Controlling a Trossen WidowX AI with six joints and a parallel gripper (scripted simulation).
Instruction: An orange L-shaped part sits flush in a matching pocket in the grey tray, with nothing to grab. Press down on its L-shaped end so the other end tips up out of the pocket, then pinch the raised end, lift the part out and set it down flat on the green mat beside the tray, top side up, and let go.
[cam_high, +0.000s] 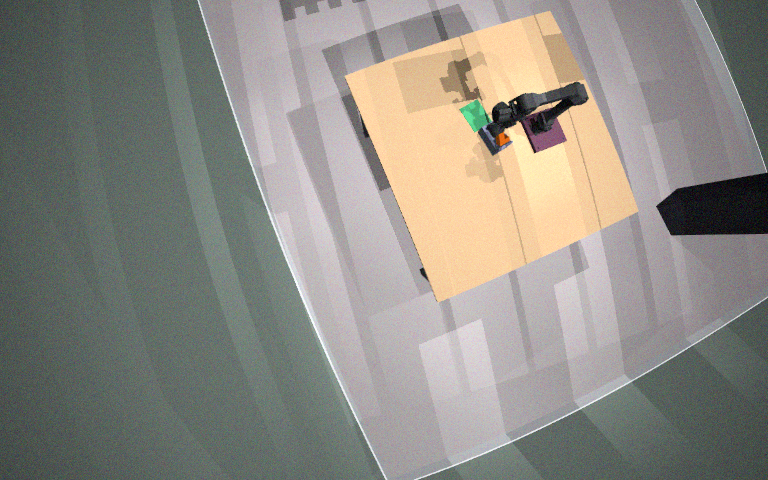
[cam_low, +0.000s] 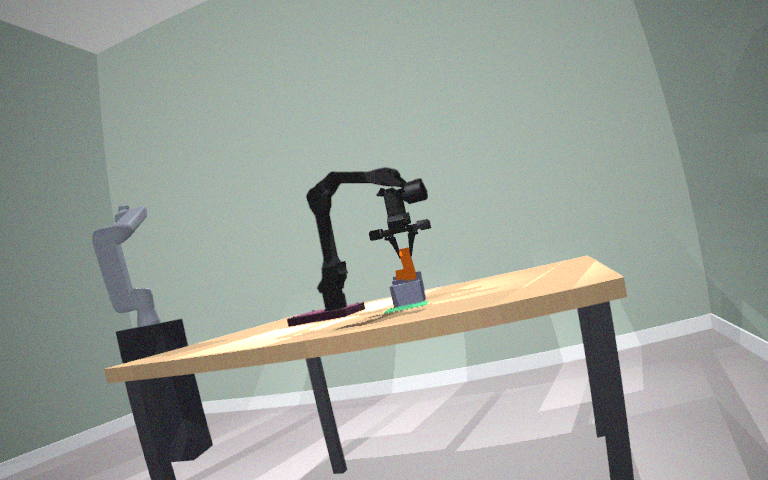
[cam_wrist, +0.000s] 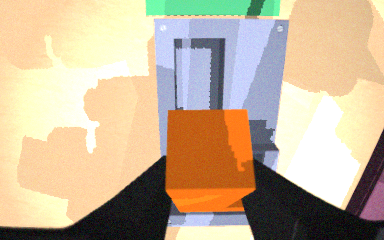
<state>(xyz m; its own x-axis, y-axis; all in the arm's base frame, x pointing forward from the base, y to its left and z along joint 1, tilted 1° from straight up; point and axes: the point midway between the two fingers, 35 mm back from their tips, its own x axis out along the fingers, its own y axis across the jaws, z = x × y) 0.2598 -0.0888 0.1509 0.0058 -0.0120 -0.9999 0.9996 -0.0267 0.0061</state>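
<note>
Now: gripper tip 20 mm past the green mat, 140 mm to the left of it and 150 mm above it. The rest, counted from my gripper tip: grey tray (10 mm behind, 10 mm to the left, 150 mm below); orange L-shaped part (10 mm behind, 30 mm to the left, 30 mm below).
</note>
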